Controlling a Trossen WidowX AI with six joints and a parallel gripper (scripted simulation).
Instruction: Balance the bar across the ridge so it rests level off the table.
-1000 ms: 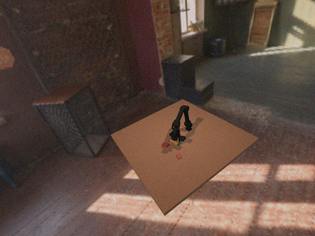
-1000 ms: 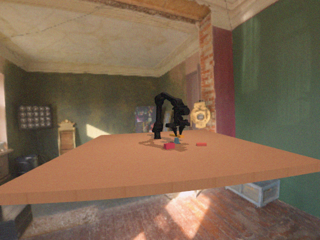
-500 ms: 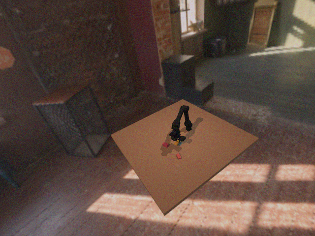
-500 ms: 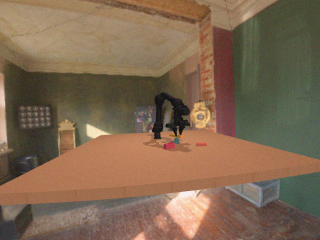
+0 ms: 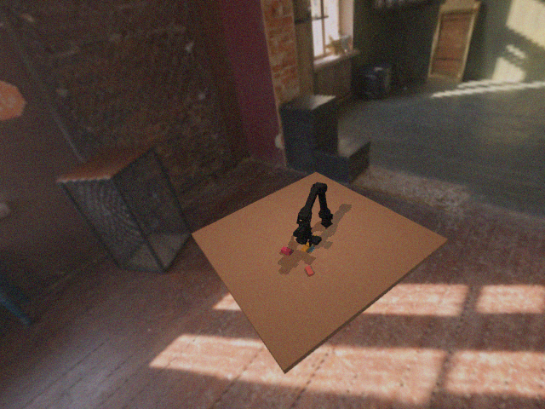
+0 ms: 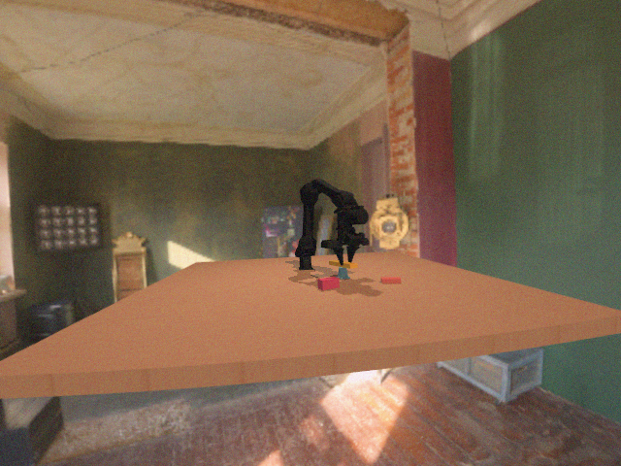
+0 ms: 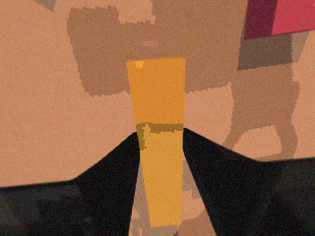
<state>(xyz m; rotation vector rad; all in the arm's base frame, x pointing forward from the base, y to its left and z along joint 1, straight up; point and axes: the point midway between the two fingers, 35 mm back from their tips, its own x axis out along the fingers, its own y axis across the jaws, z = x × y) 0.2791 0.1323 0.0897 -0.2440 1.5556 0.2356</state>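
My gripper tip is 30 mm past the bar and 10 mm to the left of it. The rest, counted from my gripper tip: pink-red block 120 mm ahead, 90 mm to the right, 40 mm below.
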